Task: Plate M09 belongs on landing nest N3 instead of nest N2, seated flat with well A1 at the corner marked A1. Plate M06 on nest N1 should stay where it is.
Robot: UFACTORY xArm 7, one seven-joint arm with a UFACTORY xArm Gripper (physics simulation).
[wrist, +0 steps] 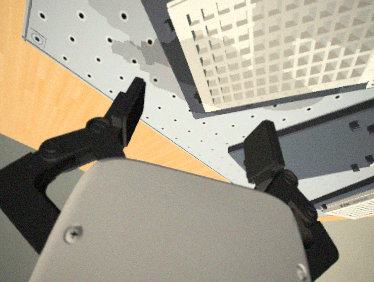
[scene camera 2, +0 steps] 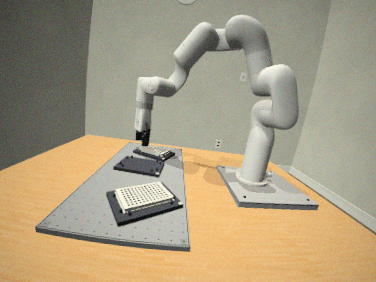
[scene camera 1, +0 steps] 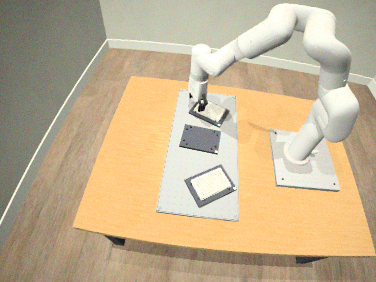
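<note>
The white plate at the far end [scene camera 1: 214,111] [scene camera 2: 159,151] [wrist: 270,50], M09 by the task's layout, rests on its dark nest [scene camera 1: 210,121] [scene camera 2: 150,157] [wrist: 176,55]; its label is unreadable. The middle dark nest [scene camera 1: 200,139] [scene camera 2: 139,165] [wrist: 315,145] is empty, with a pale tag at one corner. The near plate [scene camera 1: 212,183] [scene camera 2: 144,195] [wrist: 355,206], M06, rests on its turned nest [scene camera 1: 220,195] [scene camera 2: 118,212]. My gripper [scene camera 1: 197,106] [scene camera 2: 142,141] [wrist: 201,113] is open and empty, low by the far plate's left end. In the wrist view the fingers stand beyond that plate's edge, apart from it.
A grey perforated board [scene camera 1: 175,195] [scene camera 2: 75,220] [wrist: 80,50] carries all three nests and lies on the wooden table [scene camera 1: 120,150] [scene camera 2: 250,240] [wrist: 50,85]. The arm's base plate [scene camera 1: 300,180] [scene camera 2: 280,200] stands to the board's right.
</note>
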